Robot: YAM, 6 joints.
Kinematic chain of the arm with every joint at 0, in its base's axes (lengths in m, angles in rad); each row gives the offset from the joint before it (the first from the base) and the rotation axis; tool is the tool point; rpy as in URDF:
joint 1: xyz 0 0 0.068 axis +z
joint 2: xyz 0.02 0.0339 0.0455 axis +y
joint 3: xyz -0.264 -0.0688 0 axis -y
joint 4: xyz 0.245 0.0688 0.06 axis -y
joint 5: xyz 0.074 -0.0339 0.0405 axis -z
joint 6: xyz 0.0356 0 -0.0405 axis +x
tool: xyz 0 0 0 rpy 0 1.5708 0
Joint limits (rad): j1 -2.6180..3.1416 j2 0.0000..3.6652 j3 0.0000..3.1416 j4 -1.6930..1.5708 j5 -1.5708..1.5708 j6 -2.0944..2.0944
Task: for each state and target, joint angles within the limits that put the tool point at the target. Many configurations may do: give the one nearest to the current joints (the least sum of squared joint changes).
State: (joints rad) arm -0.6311 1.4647 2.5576 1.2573 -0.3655 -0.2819
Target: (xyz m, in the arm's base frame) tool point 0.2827 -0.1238 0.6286
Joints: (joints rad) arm -0.4547 1.9230 2.3708 1.1004 -0.3722 -0.2819
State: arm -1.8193 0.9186 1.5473 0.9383 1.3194 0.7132
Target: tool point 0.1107 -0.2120 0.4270
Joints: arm -0.9443 1.1852 1.0148 0.8437 1.3366 0.7132
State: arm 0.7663 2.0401 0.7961 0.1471 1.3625 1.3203
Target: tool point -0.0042 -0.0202 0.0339
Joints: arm 0.4084 2.2783 0.0000 -0.3135 0.4937 1.3203
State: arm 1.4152 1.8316 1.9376 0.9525 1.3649 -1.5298
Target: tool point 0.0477 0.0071 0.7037
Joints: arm 0.9064 1.4604 2.5282 0.7521 1.1997 -1.5298
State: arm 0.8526 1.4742 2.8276 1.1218 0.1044 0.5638
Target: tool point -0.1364 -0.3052 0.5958
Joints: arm 1.1373 1.0873 2.9432 1.0045 0.1246 0.5638
